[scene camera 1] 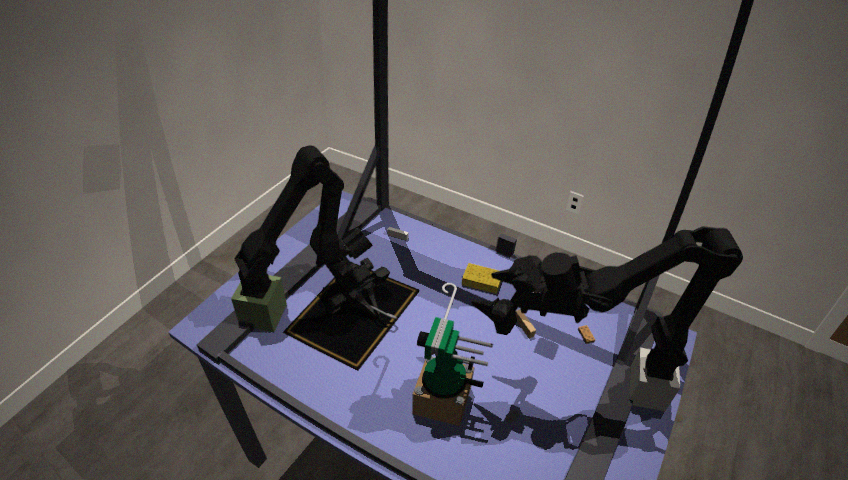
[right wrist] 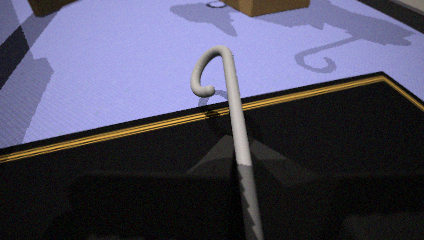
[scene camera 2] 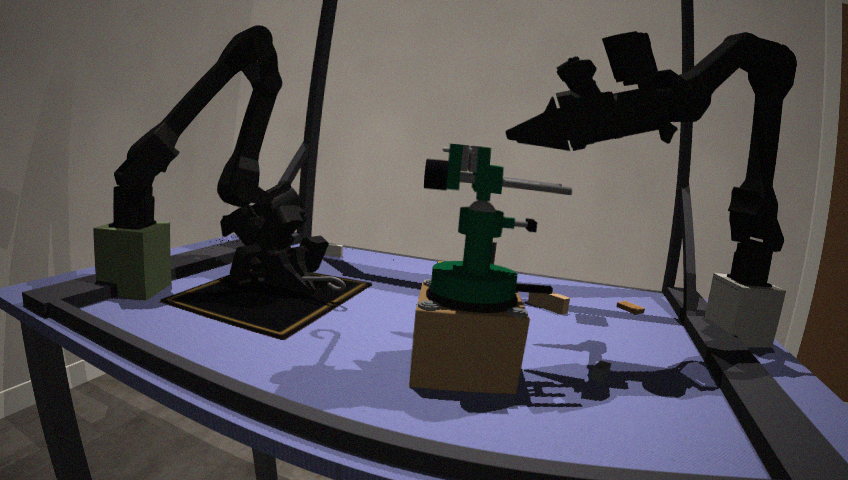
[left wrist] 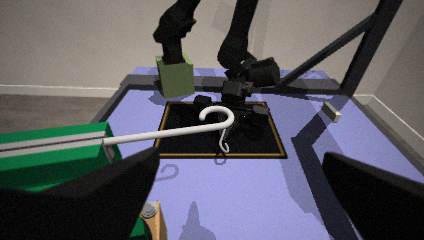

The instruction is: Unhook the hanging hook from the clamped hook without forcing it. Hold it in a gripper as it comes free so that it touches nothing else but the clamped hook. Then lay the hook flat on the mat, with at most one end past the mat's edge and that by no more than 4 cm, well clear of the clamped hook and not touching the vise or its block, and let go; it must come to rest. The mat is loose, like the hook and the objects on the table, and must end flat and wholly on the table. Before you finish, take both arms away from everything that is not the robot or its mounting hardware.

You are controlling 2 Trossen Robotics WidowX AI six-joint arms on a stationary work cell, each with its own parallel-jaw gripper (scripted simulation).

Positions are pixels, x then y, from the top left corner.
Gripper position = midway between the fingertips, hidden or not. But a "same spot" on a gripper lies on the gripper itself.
Scene:
left gripper: scene camera 1; scene camera 2; left wrist 239, 157; not seen in the right wrist view (out of frame)
same spot on left gripper: (scene camera 1: 484, 306) = (scene camera 2: 532, 122)

